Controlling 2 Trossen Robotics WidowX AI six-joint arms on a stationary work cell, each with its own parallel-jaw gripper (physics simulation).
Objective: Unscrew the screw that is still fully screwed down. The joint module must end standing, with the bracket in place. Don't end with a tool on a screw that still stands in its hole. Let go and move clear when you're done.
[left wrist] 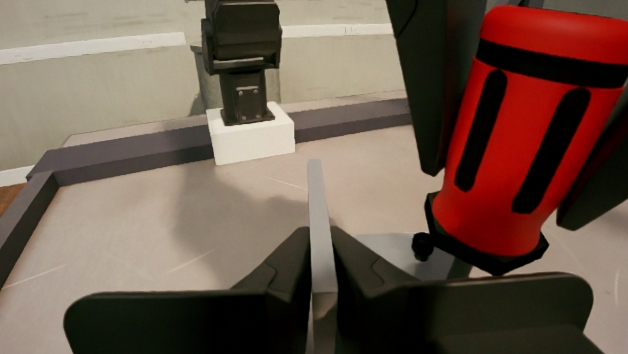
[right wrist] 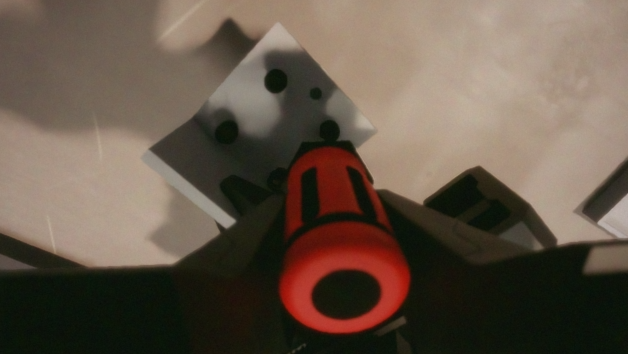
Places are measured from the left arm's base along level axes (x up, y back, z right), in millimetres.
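Pixels of known places: left gripper, fingertip midpoint: (left wrist: 317,237) (right wrist: 218,185); right gripper, fingertip midpoint: (left wrist: 493,193) (right wrist: 329,204); right arm's base at its link origin: (left wrist: 246,115).
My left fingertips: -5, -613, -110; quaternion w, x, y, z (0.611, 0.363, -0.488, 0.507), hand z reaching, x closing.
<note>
Ahead of a thing's pixels: the offset from my left fingertips to its middle, as dx, dy, dz. "spot": to the spot under its first point.
My left gripper (left wrist: 317,237) is shut on a thin upright grey plate of the bracket @(-9, +13, +30) (left wrist: 320,215). My right gripper (left wrist: 493,193) (right wrist: 329,204) is shut on a red screwdriver @(+30, +35, +37) (left wrist: 517,150) (right wrist: 345,240) with black grooves. Its handle is tilted in the left wrist view, and its tip is hidden. Below it, the bracket's flat grey plate @(spot: -26, -12, +40) (left wrist: 387,245) (right wrist: 255,107) bears several black screws. One screw @(-24, +0, +51) (left wrist: 423,245) shows beside the driver's collar; others (right wrist: 275,81) @(-25, -9, +17) (right wrist: 226,132) @(-29, +34, +42) (right wrist: 329,131) show in the right wrist view. A small dark hole @(spot: -28, +19, +54) (right wrist: 315,93) lies near two of them. Which screw is fully down, I cannot tell.
A black arm base (left wrist: 245,97) stands on a white block @(-72, -310, +3) (left wrist: 255,137) at the back, by the dark table frame (left wrist: 135,150). A dark angular part (right wrist: 490,205) lies right of the screwdriver, and a pale-edged piece @(spot: -88, +290, +90) (right wrist: 612,215) sits at the far right.
</note>
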